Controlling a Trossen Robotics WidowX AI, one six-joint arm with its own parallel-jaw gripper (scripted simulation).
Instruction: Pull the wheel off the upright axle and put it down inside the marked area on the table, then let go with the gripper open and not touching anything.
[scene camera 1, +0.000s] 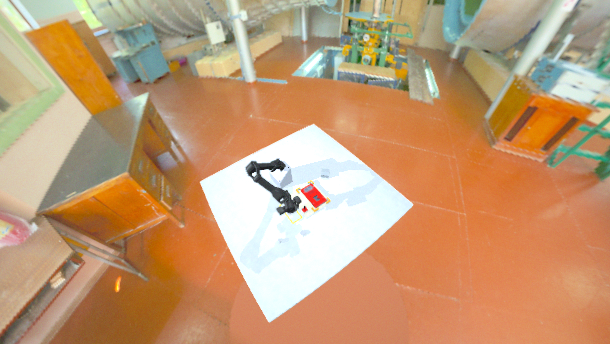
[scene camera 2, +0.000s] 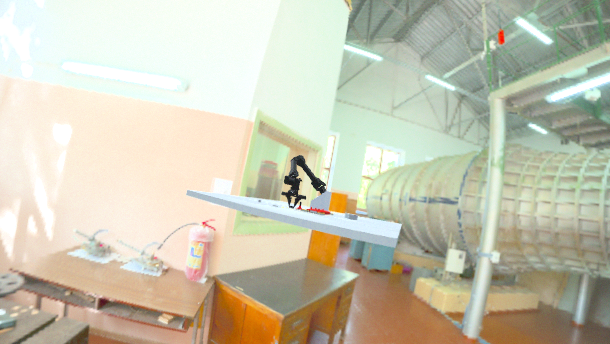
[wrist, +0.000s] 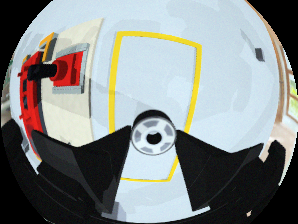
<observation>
my gripper: holds a grey wheel (wrist: 151, 120)
</observation>
